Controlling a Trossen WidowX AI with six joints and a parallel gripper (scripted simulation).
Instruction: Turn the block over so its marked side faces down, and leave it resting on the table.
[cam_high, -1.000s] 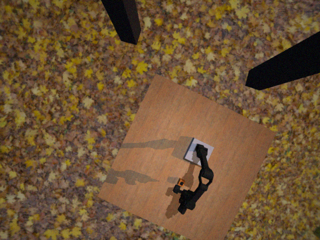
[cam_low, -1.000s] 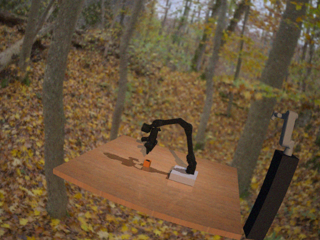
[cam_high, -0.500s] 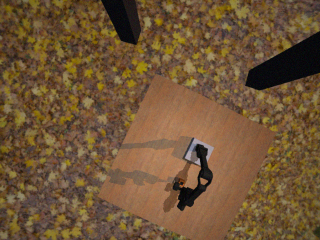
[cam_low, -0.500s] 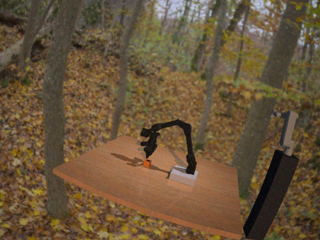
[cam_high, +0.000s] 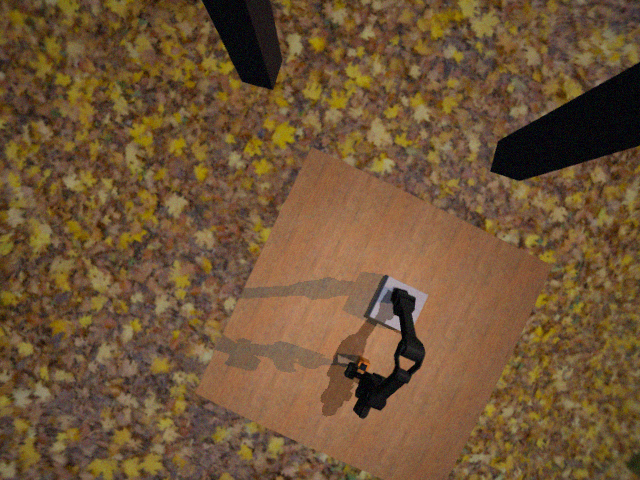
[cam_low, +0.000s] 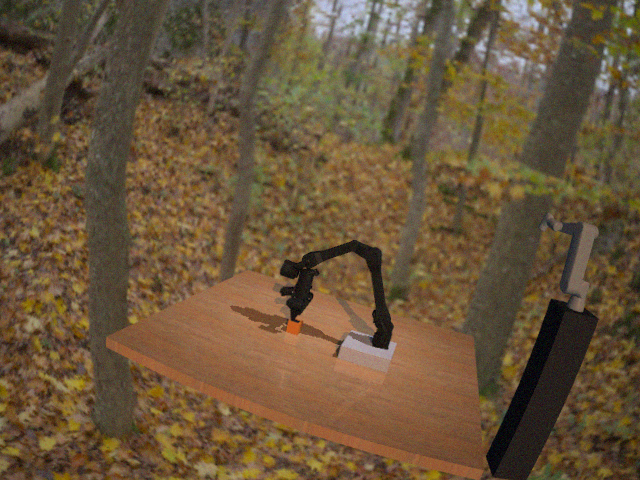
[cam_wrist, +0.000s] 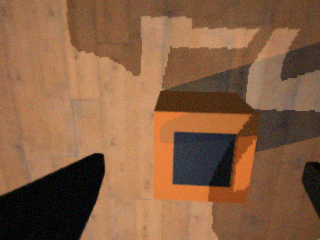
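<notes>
Right now the orange block is 3 cm below my gripper tip.
</notes>
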